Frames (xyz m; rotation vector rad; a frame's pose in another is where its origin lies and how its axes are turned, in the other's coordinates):
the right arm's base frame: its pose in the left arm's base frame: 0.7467 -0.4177 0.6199 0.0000 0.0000 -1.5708
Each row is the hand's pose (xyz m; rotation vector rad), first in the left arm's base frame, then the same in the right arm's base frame.
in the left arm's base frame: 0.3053 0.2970 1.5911 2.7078 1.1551 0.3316
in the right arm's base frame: -0.7147 -0.4414 0.9712 -1.1483 -2.8567 -0.4419
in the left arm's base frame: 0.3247 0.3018 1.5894 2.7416 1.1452 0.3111
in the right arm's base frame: -0.7195 -0.4220 0.9695 -1.1695 -2.8474 -0.3969
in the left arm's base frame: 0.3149 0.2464 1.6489 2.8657 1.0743 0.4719
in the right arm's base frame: -0.6641 -0.4318 1.0290 -1.2147 -2.6716 -0.3672
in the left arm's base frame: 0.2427 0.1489 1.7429 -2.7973 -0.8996 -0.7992
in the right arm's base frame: -0.5666 -0.5040 1.1230 -1.2177 -2.3722 -0.4185
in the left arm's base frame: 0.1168 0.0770 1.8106 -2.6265 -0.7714 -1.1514
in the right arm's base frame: -0.4947 -0.6299 1.1907 -1.1489 -2.1044 -0.5546
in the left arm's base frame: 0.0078 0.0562 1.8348 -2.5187 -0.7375 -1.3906
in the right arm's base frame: -0.4739 -0.7389 1.2149 -1.0736 -1.9627 -0.6843
